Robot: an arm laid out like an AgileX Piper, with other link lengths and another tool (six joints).
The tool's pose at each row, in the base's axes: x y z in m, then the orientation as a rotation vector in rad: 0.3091 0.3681 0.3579 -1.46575 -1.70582 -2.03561; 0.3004 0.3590 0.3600 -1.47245 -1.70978 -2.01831; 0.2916 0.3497 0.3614 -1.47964 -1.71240 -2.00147; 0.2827 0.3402 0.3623 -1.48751 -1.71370 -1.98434; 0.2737 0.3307 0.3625 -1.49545 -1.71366 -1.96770; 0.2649 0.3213 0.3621 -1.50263 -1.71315 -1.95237; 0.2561 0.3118 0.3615 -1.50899 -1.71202 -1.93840; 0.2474 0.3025 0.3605 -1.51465 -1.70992 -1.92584; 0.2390 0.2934 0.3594 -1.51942 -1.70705 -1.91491; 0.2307 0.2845 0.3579 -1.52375 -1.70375 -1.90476; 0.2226 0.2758 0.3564 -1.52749 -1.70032 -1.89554; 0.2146 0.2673 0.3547 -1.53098 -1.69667 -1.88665; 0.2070 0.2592 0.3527 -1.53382 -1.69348 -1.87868; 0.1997 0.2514 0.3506 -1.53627 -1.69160 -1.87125
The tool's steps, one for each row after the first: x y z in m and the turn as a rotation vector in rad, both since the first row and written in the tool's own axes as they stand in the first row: 0.0018 -0.0006 -0.0126 0.01076 -0.00530 0.00578; 0.0031 -0.0016 -0.0254 0.02081 -0.01060 0.01223; 0.0040 -0.0030 -0.0383 0.03063 -0.01602 0.01970; 0.0044 -0.0049 -0.0513 0.03984 -0.02113 0.02782; 0.0044 -0.0072 -0.0640 0.04826 -0.02566 0.03558; 0.0041 -0.0096 -0.0767 0.05586 -0.02951 0.04307; 0.0037 -0.0122 -0.0892 0.06251 -0.03261 0.05053; 0.0030 -0.0148 -0.1013 0.06814 -0.03489 0.05773; 0.0022 -0.0178 -0.1132 0.07329 -0.03677 0.06484; 0.0013 -0.0206 -0.1248 0.07793 -0.03822 0.07158; 0.0004 -0.0236 -0.1362 0.08238 -0.03945 0.07832; -0.0008 -0.0268 -0.1469 0.08646 -0.04039 0.08428; -0.0021 -0.0299 -0.1573 0.09051 -0.04152 0.08907
